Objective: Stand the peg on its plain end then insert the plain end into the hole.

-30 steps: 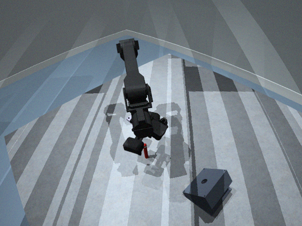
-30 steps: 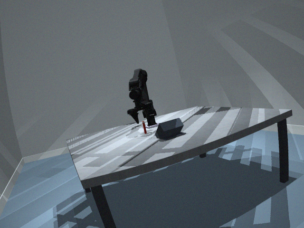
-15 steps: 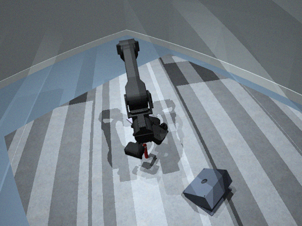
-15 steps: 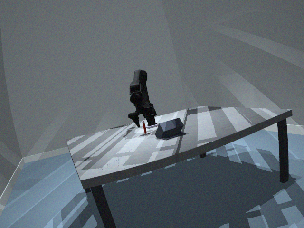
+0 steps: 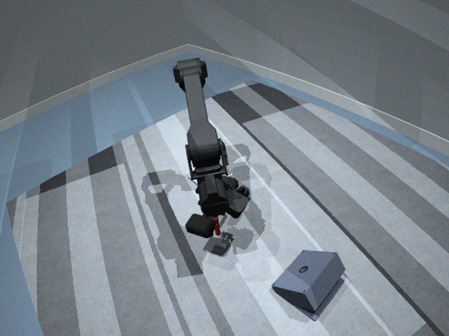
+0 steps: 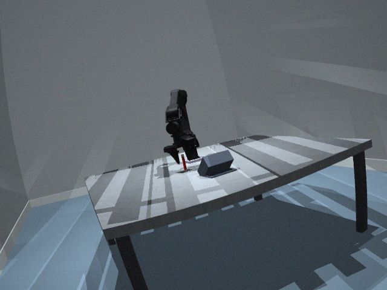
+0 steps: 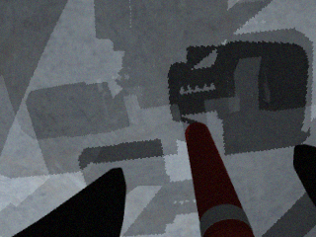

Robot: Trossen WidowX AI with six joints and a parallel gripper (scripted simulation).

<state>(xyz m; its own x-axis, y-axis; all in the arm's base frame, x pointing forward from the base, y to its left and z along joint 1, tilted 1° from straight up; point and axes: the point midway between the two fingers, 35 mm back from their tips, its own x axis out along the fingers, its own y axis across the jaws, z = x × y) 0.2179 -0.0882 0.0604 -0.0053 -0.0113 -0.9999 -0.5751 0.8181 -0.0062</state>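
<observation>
My gripper tip is 260 mm short of the sloped panel, 100 mm to the right of it and 10 mm above it. The rest, counted from my gripper tip: red peg: 20 mm above.
</observation>
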